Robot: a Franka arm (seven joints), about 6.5 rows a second.
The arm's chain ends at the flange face. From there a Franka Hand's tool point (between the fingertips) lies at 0.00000 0.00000 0.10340 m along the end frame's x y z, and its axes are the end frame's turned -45 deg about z.
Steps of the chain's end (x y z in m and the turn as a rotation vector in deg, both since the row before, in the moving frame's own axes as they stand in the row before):
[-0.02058 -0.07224 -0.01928 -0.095 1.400 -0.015]
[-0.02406 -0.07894 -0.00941 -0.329 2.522 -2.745]
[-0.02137 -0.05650 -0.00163 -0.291 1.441 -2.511]
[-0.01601 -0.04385 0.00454 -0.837 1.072 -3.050]
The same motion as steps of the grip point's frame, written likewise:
[0.03819 -0.06373 -0.01931 -1.057 0.923 -0.015]
[0.04169 -0.06926 -0.00951 -2.016 1.551 -2.745]
[0.02636 -0.05289 -0.00166 -1.225 0.813 -2.511]
[0.02005 -0.03990 0.00451 -1.350 0.166 -3.050]

